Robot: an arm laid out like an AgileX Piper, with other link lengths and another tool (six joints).
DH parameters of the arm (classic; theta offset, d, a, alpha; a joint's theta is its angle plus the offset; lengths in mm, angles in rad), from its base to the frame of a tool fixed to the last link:
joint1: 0 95.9 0 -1.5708
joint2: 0.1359 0 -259.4 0
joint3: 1.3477 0 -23.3 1.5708
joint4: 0 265.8 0 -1.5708
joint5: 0 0 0 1.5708
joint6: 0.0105 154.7 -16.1 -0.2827
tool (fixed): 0 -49.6 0 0
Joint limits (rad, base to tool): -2.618..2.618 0..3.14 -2.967..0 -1.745..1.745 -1.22..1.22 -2.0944..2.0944
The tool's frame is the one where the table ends.
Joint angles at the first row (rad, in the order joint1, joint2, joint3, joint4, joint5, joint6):
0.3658, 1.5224, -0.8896, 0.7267, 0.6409, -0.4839
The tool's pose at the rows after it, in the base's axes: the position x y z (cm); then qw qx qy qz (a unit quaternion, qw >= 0):
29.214 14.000 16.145 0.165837 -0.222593 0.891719 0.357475
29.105 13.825 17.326 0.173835 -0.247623 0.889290 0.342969
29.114 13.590 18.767 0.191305 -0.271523 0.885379 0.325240
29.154 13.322 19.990 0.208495 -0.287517 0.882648 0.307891
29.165 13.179 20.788 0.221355 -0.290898 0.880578 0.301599
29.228 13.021 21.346 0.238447 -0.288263 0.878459 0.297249
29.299 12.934 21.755 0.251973 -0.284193 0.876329 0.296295
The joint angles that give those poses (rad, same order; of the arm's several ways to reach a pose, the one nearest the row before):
0.3657, 1.4967, -0.9048, 0.6333, 0.6786, -0.4839
0.3658, 1.4677, -0.9198, 0.5806, 0.6998, -0.4839
0.3658, 1.4356, -0.9376, 0.5267, 0.7073, -0.4839
0.3658, 1.4094, -0.9529, 0.4762, 0.7072, -0.4750
0.3658, 1.3925, -0.9615, 0.4560, 0.7032, -0.4643
0.3658, 1.3785, -0.9612, 0.4453, 0.6797, -0.4523
0.3657, 1.3695, -0.9612, 0.4436, 0.6597, -0.4436

